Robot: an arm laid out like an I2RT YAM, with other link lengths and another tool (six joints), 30 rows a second.
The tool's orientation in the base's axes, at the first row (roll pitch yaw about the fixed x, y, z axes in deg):
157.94 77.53 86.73
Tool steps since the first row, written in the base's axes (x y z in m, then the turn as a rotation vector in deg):
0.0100 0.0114 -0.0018 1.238 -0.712 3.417
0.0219 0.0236 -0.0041 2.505 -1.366 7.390
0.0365 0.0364 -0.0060 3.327 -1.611 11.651
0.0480 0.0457 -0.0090 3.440 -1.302 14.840
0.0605 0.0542 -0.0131 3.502 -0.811 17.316
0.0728 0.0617 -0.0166 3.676 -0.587 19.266
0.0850 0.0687 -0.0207 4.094 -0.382 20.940
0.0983 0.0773 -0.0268 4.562 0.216 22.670
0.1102 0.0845 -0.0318 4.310 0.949 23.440
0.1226 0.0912 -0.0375 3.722 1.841 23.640
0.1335 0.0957 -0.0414 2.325 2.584 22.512
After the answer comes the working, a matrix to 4 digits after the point.
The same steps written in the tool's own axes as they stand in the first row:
0.0043 0.0129 -0.0069 -3.475 1.225 0.375
0.0094 0.0278 -0.0139 -7.479 2.542 0.594
0.0142 0.0455 -0.0207 -11.682 3.588 0.234
0.0192 0.0590 -0.0249 -14.728 4.051 -0.653
0.0252 0.0732 -0.0279 -17.039 4.464 -1.583
0.0304 0.0869 -0.0302 -18.893 4.857 -2.124
0.0361 0.1003 -0.0319 -20.478 5.452 -2.513
0.0440 0.1151 -0.0343 -22.032 6.223 -3.261
0.0506 0.1282 -0.0362 -22.629 6.276 -4.175
0.0578 0.1415 -0.0372 -22.640 6.016 -5.230
0.0627 0.1529 -0.0371 -21.395 4.835 -6.143

The tool's axes in the first row as the columns of a matrix, in the base's axes (rounded; the answer above uses it unrounded):
0.0123 0.9462 0.3233
0.2156 0.3133 -0.9249
-0.9764 0.0811 -0.2001

